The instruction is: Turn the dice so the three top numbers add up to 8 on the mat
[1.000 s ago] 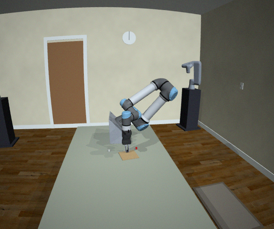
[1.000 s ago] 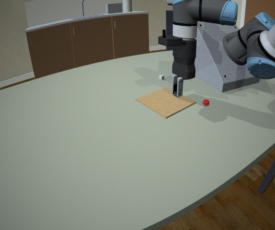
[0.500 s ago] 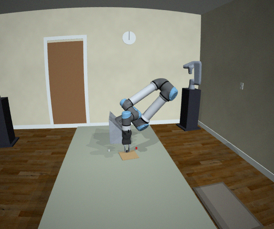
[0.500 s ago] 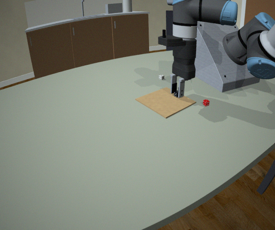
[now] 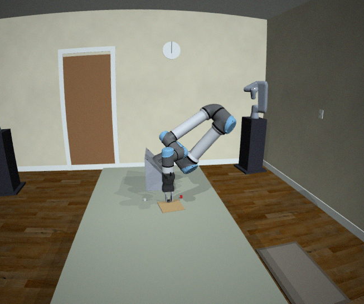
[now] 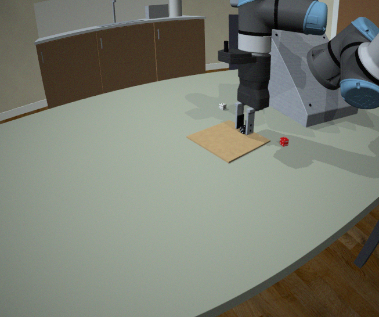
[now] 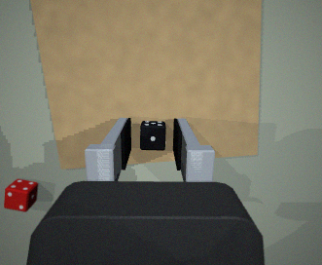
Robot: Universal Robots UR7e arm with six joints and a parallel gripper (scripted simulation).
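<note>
My hand is 5 cm short of the tan mat and 3 cm above it. Round my hand: white die 6 cm behind, 15 cm to the right, 2 cm below; red die 4 cm behind, 9 cm to the left, 2 cm below.
</note>
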